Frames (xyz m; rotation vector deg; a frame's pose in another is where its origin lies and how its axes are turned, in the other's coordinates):
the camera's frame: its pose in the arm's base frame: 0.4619 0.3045 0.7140 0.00 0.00 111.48
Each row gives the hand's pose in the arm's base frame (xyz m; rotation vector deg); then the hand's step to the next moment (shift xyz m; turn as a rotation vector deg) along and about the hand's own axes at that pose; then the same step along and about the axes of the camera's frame.
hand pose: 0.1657 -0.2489 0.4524 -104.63 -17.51 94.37
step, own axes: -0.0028 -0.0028 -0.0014 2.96 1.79 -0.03
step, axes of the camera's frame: -0.0005 -0.0014 0.0039 0.25 -0.24 -3.44
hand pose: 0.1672 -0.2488 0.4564 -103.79 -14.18 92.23
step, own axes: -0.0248 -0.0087 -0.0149 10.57 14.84 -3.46
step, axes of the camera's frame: -0.0161 -0.0057 0.0249 -6.31 1.31 -17.39
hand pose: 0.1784 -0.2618 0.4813 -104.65 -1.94 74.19
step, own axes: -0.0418 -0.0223 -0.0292 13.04 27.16 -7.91
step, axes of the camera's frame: -0.0274 -0.0034 0.0483 -14.63 5.41 -26.96
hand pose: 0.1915 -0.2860 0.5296 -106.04 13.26 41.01
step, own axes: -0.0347 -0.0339 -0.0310 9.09 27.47 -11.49
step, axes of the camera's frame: -0.0191 0.0078 0.0538 -17.65 8.75 -24.10
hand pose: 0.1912 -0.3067 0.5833 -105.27 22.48 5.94
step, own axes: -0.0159 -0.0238 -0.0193 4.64 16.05 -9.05
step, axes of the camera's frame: -0.0047 0.0124 0.0319 -11.90 6.74 -13.20
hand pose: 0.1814 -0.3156 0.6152 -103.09 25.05 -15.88
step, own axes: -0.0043 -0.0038 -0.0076 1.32 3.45 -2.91
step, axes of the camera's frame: -0.0013 0.0074 0.0059 -3.43 1.90 -2.59
